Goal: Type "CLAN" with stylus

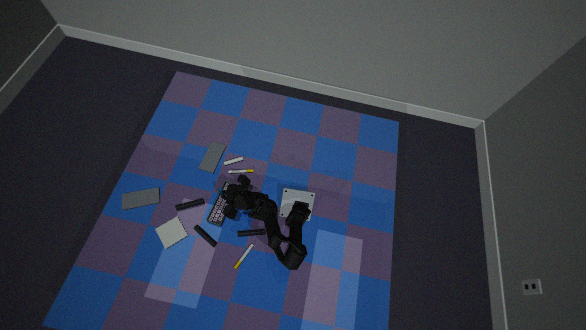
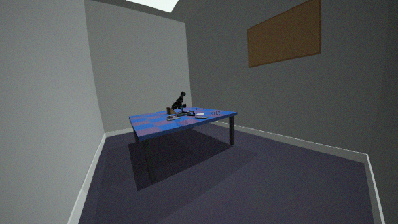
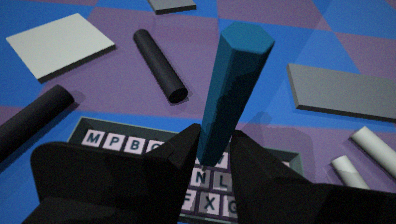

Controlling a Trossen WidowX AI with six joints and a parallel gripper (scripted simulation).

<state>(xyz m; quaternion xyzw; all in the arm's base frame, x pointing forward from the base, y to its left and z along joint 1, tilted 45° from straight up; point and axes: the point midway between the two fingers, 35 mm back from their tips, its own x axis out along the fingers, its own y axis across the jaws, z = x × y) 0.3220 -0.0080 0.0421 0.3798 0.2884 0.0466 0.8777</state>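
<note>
The teal hexagonal stylus is 2 cm below my gripper tip. Round my gripper tip: white square pad 19 cm to the left, 18 cm ahead, 9 cm below; then grey slab 37 cm ahead, 9 cm below, 7 cm to the left.
</note>
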